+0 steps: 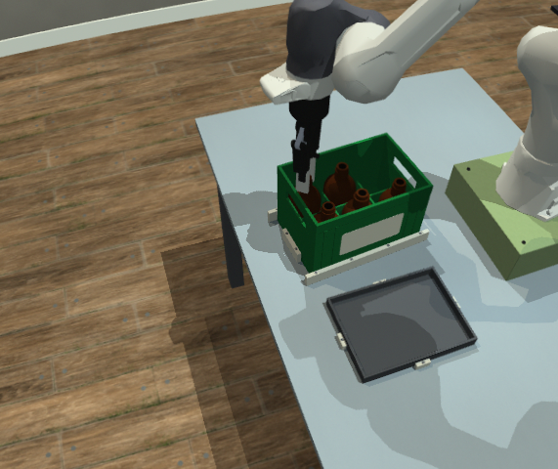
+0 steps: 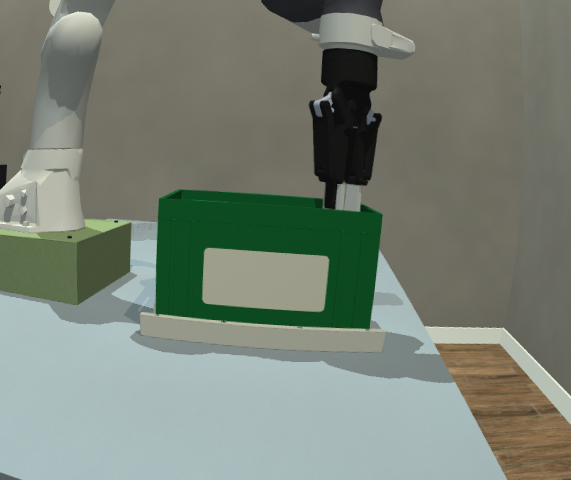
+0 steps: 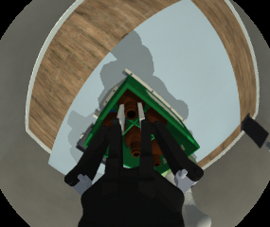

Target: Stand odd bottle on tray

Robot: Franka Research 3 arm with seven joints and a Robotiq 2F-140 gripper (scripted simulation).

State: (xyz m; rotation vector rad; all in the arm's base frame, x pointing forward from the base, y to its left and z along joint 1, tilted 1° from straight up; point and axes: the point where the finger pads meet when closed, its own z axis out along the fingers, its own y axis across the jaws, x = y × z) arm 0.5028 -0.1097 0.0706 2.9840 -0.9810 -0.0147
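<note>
The bottle lies 9 cm below my hand, 9 cm behind it and 1 cm to the right of it. Also, from my hand: dark tray 30 cm to the left, 16 cm below, 12 cm behind; then green crate 10 cm behind, 9 cm below, 3 cm to the left.
</note>
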